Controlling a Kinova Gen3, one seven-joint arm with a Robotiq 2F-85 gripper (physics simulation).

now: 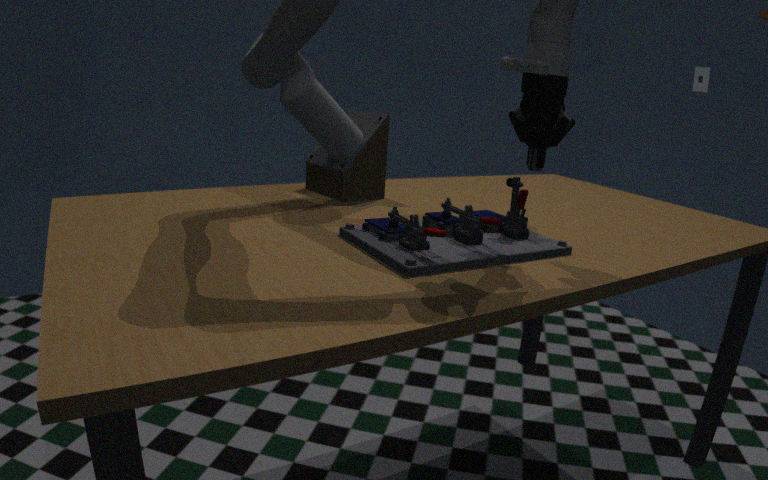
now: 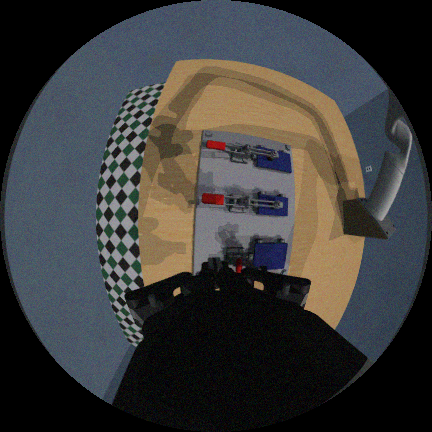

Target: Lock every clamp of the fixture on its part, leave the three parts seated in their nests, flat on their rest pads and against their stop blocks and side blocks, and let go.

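Pixels of known places: gripper, fingertip midpoint: [image 1: 534,170] [image 2: 213,264]; arm's base at its link origin: [image 1: 347,145] [image 2: 374,210].
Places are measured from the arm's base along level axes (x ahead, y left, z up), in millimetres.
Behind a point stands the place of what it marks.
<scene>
The fixture plate [image 1: 447,258] {y -170, x 507, z -108 mm} [image 2: 240,177] {y -122, x 441, z -108 mm} carries three blue parts and three toggle clamps. The left clamp [image 1: 414,238] {y -188, x 449, z -89 mm} [image 2: 240,151] {y -170, x 440, z -76 mm} and middle clamp [image 1: 468,230] {y -79, x 465, z -85 mm} [image 2: 240,202] {y -65, x 460, z -68 mm} have their arms down over the left part [image 1: 378,225] {y -181, x 351, z -92 mm} [image 2: 286,163] {y -148, x 323, z -92 mm} and middle part [image 1: 434,216] {y -70, x 374, z -83 mm} [image 2: 274,212] {y -38, x 385, z -82 mm}, red handles low. The right clamp [image 1: 515,225] {y 28, x 484, z -84 mm} [image 2: 234,254] {y 32, x 483, z -65 mm} stands open, arm and red handle [image 1: 522,198] {y 34, x 488, z -34 mm} [image 2: 239,265] {y 33, x 484, z -20 mm} upright, beside the right part [image 1: 488,214] {y 60, x 394, z -87 mm} [image 2: 270,255] {y 53, x 399, z -87 mm}. Exact seating against the blocks is too small to tell. My gripper [image 1: 535,168] {y 9, x 524, z 24 mm} [image 2: 213,264] {y 9, x 524, z 24 mm} is shut and empty, above the right clamp.
The fixture lies on the wooden table [image 1: 294,260] {y -356, x 367, z -123 mm} [image 2: 170,215] {y -59, x 602, z -123 mm}. The arm's wedge-shaped base mount [image 1: 368,169] {y 20, x 59, z -50 mm} [image 2: 362,220] {y 24, x 59, z -32 mm} stands at the table's back edge. Bolt heads show at the plate's corners. The upright clamp arm rises close below the fingertips.
</scene>
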